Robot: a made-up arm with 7 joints. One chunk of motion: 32 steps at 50 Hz.
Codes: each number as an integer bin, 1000 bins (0 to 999) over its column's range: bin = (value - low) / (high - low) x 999, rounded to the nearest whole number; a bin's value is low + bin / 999 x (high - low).
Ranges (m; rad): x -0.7..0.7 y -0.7..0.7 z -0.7..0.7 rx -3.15..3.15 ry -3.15..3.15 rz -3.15..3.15
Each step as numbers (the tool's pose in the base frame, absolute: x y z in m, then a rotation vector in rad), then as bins.
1 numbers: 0.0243 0.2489 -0.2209 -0.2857 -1.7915 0.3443
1 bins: 517 677 342 454 215 554
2 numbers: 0.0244 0.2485 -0.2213 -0.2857 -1.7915 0.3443
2 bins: 517 677 342 454 215 554
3 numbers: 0.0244 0.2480 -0.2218 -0.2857 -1.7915 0.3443
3 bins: 517 676 341 454 215 554
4 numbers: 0.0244 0.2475 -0.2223 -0.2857 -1.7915 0.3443
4 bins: 517 676 341 454 215 554
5 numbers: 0.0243 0.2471 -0.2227 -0.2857 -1.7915 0.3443
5 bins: 517 676 341 454 215 554
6 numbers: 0.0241 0.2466 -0.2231 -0.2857 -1.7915 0.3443
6 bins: 517 675 340 454 215 554
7 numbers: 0.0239 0.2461 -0.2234 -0.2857 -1.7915 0.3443
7 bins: 517 675 340 454 215 554
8 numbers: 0.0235 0.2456 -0.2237 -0.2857 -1.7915 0.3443
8 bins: 516 675 340 454 215 554
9 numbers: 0.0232 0.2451 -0.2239 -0.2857 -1.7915 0.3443
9 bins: 516 674 340 454 215 554
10 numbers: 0.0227 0.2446 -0.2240 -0.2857 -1.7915 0.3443
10 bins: 516 674 340 454 215 554
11 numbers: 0.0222 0.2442 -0.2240 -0.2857 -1.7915 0.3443
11 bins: 515 674 340 454 215 554
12 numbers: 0.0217 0.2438 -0.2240 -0.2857 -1.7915 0.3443
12 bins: 515 673 340 454 215 554
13 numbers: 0.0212 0.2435 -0.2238 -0.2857 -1.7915 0.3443
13 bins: 515 673 340 454 215 554
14 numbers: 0.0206 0.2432 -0.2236 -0.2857 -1.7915 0.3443
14 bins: 514 673 340 454 215 554
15 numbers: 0.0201 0.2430 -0.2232 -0.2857 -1.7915 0.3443
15 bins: 514 673 340 454 215 554
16 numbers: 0.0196 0.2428 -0.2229 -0.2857 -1.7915 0.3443
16 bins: 513 673 340 454 215 554
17 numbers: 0.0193 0.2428 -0.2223 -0.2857 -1.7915 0.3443
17 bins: 513 673 341 454 215 554
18 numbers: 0.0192 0.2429 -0.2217 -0.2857 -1.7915 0.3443
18 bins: 513 673 341 454 215 554
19 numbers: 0.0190 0.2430 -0.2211 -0.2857 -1.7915 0.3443
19 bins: 513 673 342 454 215 554
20 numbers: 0.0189 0.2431 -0.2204 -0.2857 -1.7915 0.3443
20 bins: 513 673 342 454 215 554
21 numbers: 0.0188 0.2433 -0.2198 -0.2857 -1.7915 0.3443
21 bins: 513 673 343 454 215 554
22 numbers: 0.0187 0.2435 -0.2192 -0.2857 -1.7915 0.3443
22 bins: 513 673 343 454 215 554
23 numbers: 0.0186 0.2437 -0.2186 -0.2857 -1.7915 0.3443
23 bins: 513 673 344 454 215 554
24 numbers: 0.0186 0.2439 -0.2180 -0.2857 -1.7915 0.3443
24 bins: 513 674 344 454 215 554
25 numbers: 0.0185 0.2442 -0.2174 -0.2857 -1.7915 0.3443
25 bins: 513 674 344 454 215 554
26 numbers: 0.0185 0.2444 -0.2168 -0.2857 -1.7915 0.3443
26 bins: 513 674 345 454 215 554
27 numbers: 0.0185 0.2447 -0.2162 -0.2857 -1.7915 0.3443
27 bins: 513 674 345 454 215 554
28 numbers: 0.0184 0.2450 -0.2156 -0.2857 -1.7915 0.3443
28 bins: 513 674 346 454 215 554
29 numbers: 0.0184 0.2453 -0.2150 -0.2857 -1.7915 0.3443
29 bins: 513 675 346 454 215 554
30 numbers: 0.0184 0.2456 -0.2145 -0.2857 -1.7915 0.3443
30 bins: 513 675 346 454 215 554
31 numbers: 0.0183 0.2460 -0.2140 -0.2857 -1.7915 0.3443
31 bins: 513 675 347 454 215 554
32 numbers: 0.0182 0.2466 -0.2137 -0.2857 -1.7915 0.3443
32 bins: 512 675 347 454 215 554
